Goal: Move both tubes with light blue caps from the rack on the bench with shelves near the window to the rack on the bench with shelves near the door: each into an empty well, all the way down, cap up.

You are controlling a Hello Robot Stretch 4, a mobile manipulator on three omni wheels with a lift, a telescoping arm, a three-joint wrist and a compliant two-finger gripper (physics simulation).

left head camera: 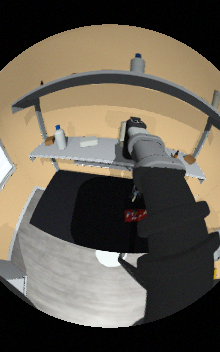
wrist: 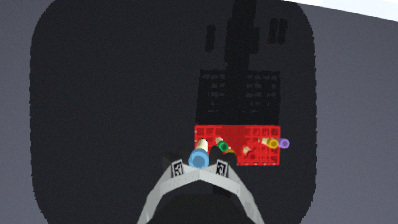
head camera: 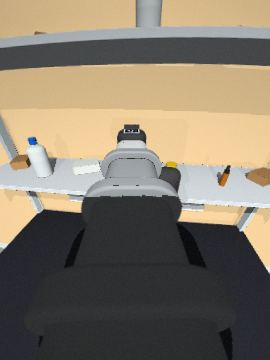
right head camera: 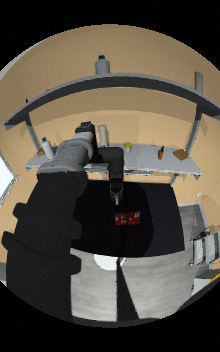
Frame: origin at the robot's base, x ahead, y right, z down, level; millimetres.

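Where they show: gripper, between the fingertips: (left head camera: 133,197) (wrist: 199,158) (right head camera: 115,200).
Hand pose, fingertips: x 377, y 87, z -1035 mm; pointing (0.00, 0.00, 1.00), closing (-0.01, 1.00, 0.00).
Observation:
Things, the pixels of their top centre, and the offset from my fingertips. Level surfaces: height alone.
- tube with a light blue cap, centre of its top: (wrist: 201,161) (right head camera: 116,194) dx +8, dy +2, dz -50 mm
- red rack, centre of its top: (wrist: 237,145) (right head camera: 127,217) (left head camera: 136,213) dx -25, dy +89, dz +243 mm
- dark bench top, height of its surface: dz +300 mm
- raised shelf, height of its surface: dz -157 mm
- white bottle, centre of its top: (head camera: 31,137) (left head camera: 56,124) (right head camera: 42,137) dx +298, dy -510, dz -335 mm
- white box, centre of its top: (head camera: 86,162) (left head camera: 87,138) dx +344, dy -315, dz -197 mm
- yellow-lidded jar, centre of its top: (right head camera: 127,143) dx +281, dy +91, dz -217 mm
- orange bottle, centre of its top: (head camera: 229,165) dx +195, dy +299, dz -249 mm
My gripper (wrist: 199,158) (right head camera: 116,192) (left head camera: 134,192) is shut on a tube with a light blue cap (wrist: 199,158) (right head camera: 117,201), which hangs cap up above the left end of the red rack (wrist: 233,134) (right head camera: 127,218) (left head camera: 131,215). In the wrist view the rack also holds tubes with green (wrist: 222,146), yellow (wrist: 272,143) and purple (wrist: 284,143) caps, and other tubes are partly covered by the right finger. The second light blue tube does not show; the gripper covers the near left part of the rack. In the head camera the arm hides the rack. The other rack does not show.
The dark bench top (head camera: 30,240) (right head camera: 167,220) carries the rack. Behind it a raised shelf (head camera: 60,187) holds a white bottle (head camera: 40,161), a white box (head camera: 87,166), a yellow-lidded jar (right head camera: 128,147) and an orange bottle (head camera: 224,177). A higher shelf (head camera: 210,51) spans above the arm.

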